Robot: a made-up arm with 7 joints. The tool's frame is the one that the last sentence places.
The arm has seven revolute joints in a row. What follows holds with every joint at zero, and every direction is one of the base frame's.
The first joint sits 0.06 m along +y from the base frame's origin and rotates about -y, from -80 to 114.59 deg.
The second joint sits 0.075 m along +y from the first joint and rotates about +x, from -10 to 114.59 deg.
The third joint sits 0.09 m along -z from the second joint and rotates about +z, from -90 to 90 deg.
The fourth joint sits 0.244 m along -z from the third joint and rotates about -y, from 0 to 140 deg.
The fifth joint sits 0.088 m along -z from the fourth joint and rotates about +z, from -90 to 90 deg.
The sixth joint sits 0.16 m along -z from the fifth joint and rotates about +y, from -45 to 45 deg.
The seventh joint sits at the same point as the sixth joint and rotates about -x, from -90 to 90 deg.
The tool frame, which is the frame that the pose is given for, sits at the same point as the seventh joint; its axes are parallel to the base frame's.
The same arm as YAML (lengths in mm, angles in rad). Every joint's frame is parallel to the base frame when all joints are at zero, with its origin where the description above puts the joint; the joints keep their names.
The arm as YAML. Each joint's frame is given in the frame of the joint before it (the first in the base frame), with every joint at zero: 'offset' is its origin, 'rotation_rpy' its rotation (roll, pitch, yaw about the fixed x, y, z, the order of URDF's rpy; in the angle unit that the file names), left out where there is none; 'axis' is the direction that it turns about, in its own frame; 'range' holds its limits. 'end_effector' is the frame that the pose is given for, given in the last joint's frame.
length_unit: mm
angle_unit: rad
chain:
  - id: joint 1
    offset: [0.0, 60.0, 0.0]
    axis: [0.0, -1.0, 0.0]
    range: [-1.3963, 2.0]
  - id: joint 2
    offset: [0.0, 75.0, 0.0]
    axis: [1.0, 0.0, 0.0]
    range: [-0.1745, 2.0]
  - id: joint 3
    offset: [0.0, 0.0, -90.0]
    axis: [0.0, 0.0, 1.0]
    range: [-1.5708, 1.5708]
  - id: joint 4
    offset: [0.0, 0.0, -244.0]
    axis: [0.0, -1.0, 0.0]
    range: [0.0, 2.4435]
  - id: joint 5
    offset: [0.0, 0.0, -88.0]
    axis: [0.0, 0.0, 1.0]
    range: [-1.5708, 1.5708]
  - id: joint 6
    offset: [0.0, 0.0, -160.0]
    axis: [0.0, 1.0, 0.0]
    range: [-0.7854, 0.7854]
  - id: joint 7
    offset: [0.0, 0.0, 0.0]
    axis: [-1.0, 0.0, 0.0]
    range: [-1.5708, 1.5708]
end_effector:
  offset: [0.0, 0.0, 0.0]

